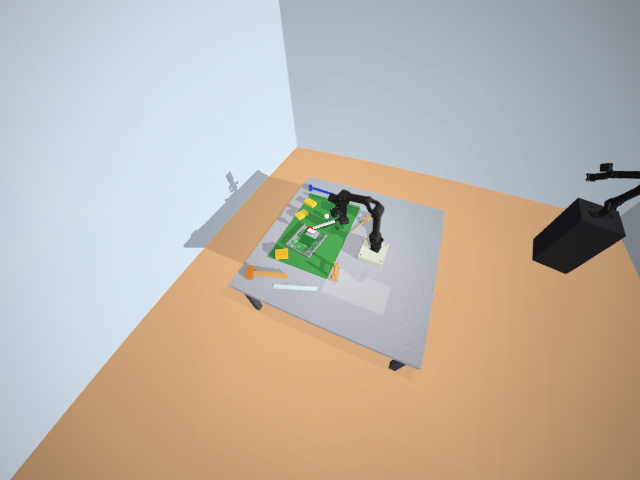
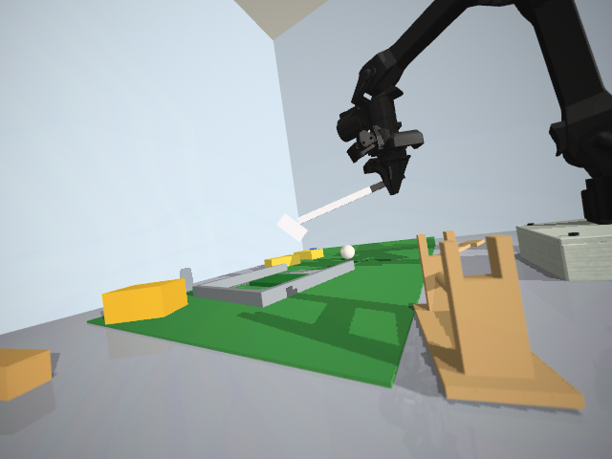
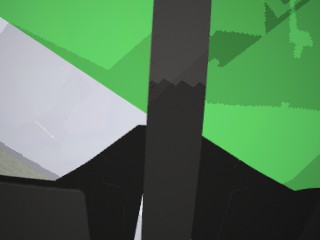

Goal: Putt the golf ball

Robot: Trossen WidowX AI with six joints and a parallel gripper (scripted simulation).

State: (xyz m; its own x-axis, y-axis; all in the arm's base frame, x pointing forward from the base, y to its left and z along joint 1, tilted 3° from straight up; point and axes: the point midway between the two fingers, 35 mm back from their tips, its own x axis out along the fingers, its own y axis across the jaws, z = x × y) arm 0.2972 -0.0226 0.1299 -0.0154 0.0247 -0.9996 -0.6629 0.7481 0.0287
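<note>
Now: gripper tip 9 cm short of the red putter, 8 cm to the right of it and 1 cm above it. The rest, counted from my gripper tip: green mat 18 cm ahead, 15 cm below, 7 cm to the left; then wooden stand 32 cm to the left, 14 cm behind, 12 cm below; then white golf ball 19 cm ahead, 13 cm below, 9 cm to the right.
</note>
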